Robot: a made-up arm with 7 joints.
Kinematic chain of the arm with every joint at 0, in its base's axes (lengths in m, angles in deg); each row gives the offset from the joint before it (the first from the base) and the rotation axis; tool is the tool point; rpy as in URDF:
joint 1: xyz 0 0 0.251 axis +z
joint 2: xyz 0 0 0 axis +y
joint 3: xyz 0 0 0.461 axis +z
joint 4: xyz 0.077 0 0 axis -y
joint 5: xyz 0.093 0 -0.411 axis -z
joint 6: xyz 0 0 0 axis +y
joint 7: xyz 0.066 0 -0.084 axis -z
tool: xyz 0 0 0 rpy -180 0 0
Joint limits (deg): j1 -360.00..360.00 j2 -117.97..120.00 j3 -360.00..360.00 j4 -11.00..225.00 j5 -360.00..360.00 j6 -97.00..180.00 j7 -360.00..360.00
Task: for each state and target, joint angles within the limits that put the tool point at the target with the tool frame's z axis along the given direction. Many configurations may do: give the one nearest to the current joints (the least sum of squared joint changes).
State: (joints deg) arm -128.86 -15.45 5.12 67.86 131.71 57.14 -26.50
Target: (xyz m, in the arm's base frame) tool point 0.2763 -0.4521 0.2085 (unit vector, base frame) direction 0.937 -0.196 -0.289
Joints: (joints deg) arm -89.02 25.50 29.68 43.24 122.71 51.09 -26.50
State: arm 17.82 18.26 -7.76 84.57 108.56 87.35 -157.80
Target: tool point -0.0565 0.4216 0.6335 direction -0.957 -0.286 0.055
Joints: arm 54.04 -14.28 24.30 55.83 87.32 120.19 -157.80
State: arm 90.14 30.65 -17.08 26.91 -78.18 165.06 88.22
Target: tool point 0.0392 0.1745 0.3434 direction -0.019 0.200 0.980
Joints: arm 109.24 15.74 -14.24 1.39 -58.81 175.60 88.22
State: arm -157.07 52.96 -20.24 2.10 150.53 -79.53 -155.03
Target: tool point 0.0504 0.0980 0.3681 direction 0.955 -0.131 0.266
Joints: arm -200.20 9.57 -64.03 -10.88 104.83 -93.36 -155.03
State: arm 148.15 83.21 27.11 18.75 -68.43 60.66 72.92
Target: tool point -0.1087 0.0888 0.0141 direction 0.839 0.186 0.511
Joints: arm 144.36 64.63 7.72 21.30 -32.64 90.40 72.92
